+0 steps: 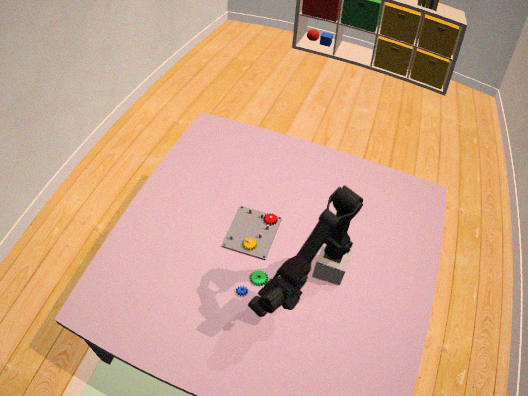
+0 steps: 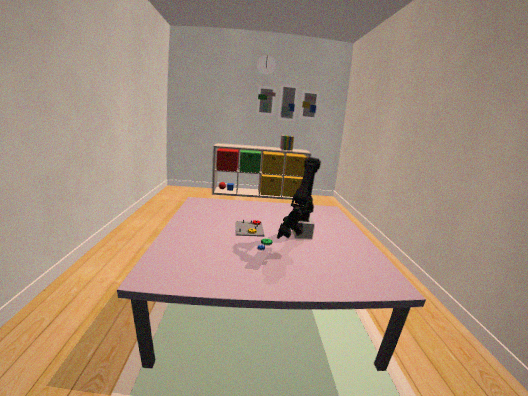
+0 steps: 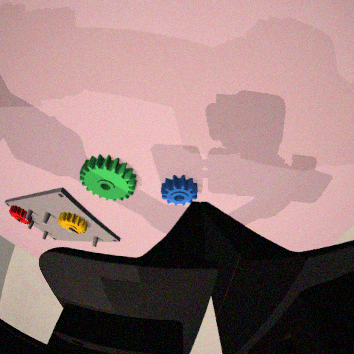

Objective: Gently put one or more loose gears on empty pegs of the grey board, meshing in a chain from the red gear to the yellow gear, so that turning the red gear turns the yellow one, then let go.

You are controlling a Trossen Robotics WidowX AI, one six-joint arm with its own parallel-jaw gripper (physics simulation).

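Where they show: gripper, fingertip midpoint: (image 1: pixel 261 294) (image 2: pixel 277 238) (image 3: pixel 198 208); arm's base, link origin: (image 1: pixel 334 253) (image 2: pixel 303 219).
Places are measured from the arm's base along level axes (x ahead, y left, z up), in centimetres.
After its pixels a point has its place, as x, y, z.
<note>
The grey board (image 1: pixel 241 228) {36.8, -3.2, -9.8} (image 2: pixel 241 229) {37.5, -0.1, -9.8} (image 3: pixel 57 199) {24.9, 3.8, -9.8} lies on the pink table and carries a red gear (image 1: pixel 270 218) {28.3, -11.0, -7.9} (image 2: pixel 256 222) {28.4, -9.9, -8.3} (image 3: pixel 19 214) {27.2, -9.6, -8.3}, a yellow gear (image 1: pixel 249 243) {30.7, 3.2, -7.9} (image 2: pixel 252 230) {30.6, 3.6, -8.3} (image 3: pixel 72 222) {29.5, 4.0, -8.4} and several empty pegs. A loose green gear (image 1: pixel 258 277) {22.3, 14.1, -10.2} (image 2: pixel 266 241) {22.3, 15.8, -9.1} (image 3: pixel 107 177) {20.9, 15.3, -9.1} and a smaller loose blue gear (image 1: pixel 241 291) {25.0, 22.8, -8.9} (image 2: pixel 261 247) {25.1, 23.6, -9.0} (image 3: pixel 179 189) {24.0, 22.3, -9.1} lie flat on the table in front of the board. My gripper (image 1: pixel 255 307) (image 2: pixel 281 236) {17.2, 24.6, -2.4} (image 3: pixel 198 208) {17.2, 24.6, -2.4} is shut and empty. It hangs a little above the table, just beside the blue gear and apart from it.
The arm's grey base block (image 1: pixel 328 271) {-0.4, 5.7, -3.8} (image 2: pixel 306 230) {-1.7, 5.7, -5.0} stands right of the board. A shelf unit (image 1: pixel 338 28) (image 2: pixel 262 148) with coloured boxes stands on the floor far behind the table. The table's front edge (image 2: pixel 270 303) {21.4, 65.8, -11.9} is far from the gears.
</note>
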